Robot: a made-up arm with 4 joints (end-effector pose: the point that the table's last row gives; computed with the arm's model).
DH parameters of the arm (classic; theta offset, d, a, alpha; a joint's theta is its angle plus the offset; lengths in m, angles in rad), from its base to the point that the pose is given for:
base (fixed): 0 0.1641 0 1.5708
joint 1: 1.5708 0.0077 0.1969 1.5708
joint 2: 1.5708 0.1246 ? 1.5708
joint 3: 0 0.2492 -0.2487 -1.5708
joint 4: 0 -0.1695 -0.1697 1.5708
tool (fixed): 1.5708 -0.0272 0 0
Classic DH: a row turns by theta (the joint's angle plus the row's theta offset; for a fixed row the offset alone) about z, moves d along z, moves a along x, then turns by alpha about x.
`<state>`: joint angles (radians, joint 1 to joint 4).
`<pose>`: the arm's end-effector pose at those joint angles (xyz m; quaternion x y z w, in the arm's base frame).
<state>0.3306 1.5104 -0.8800 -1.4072</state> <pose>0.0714 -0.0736 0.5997 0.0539 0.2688 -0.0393 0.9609</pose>
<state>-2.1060 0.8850 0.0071 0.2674</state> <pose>0.5503 -0.0146 -0.1065 0.2726 0.7281 -0.4717 0.4160</pose>
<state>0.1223 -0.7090 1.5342 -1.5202</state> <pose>-0.1629 -0.1563 0.5749 -0.6841 -0.2927 0.5971 0.2998</pose>
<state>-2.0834 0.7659 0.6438 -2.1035</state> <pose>0.2354 -0.1554 0.1400 -0.2598 0.4843 0.5294 0.6463</pose>
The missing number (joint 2, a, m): 0.102
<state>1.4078 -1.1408 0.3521 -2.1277</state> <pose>-0.2861 0.0872 0.1287 0.8489 0.0228 0.5183 0.1013</pose>
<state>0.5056 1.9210 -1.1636 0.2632</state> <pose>0.2364 -0.3340 0.6513 0.8109 0.2960 -0.1740 0.4739</pose>
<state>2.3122 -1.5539 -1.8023 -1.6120</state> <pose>-0.3875 0.0733 0.3141 0.4672 0.0161 -0.8838 0.0178</pose>
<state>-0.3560 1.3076 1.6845 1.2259</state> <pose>-0.1729 -0.4738 0.2321 0.7572 0.0053 0.6213 0.2016</pose>
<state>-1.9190 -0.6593 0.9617 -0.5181</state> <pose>0.4006 0.0615 0.3232 0.0953 0.6225 0.6680 0.3965</pose>
